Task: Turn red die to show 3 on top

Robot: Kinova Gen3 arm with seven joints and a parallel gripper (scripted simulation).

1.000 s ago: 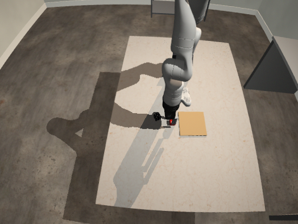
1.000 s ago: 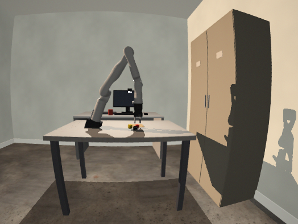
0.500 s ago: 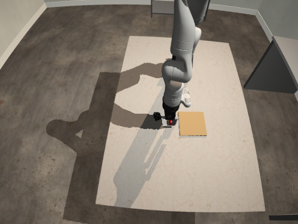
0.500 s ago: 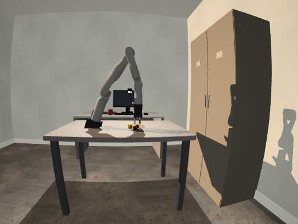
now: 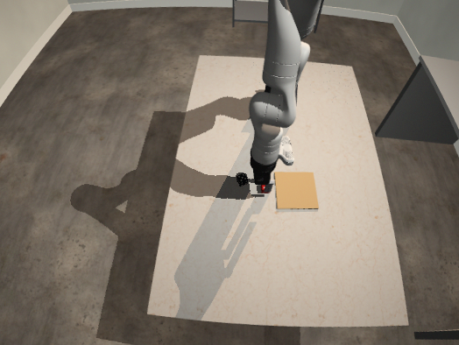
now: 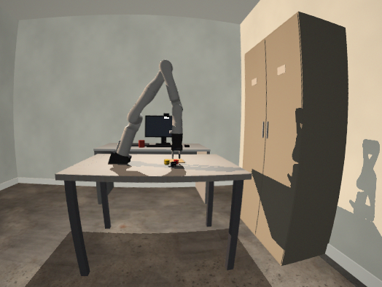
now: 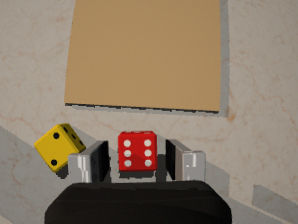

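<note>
The red die is 4 cm below my hand. Also, from my hand: tan mat (3 cm behind, 10 cm to the left, 5 cm below); then black die (1 cm behind, 8 cm to the right, 4 cm below); then yellow die (6 cm behind, 2 cm to the right, 4 cm below).
</note>
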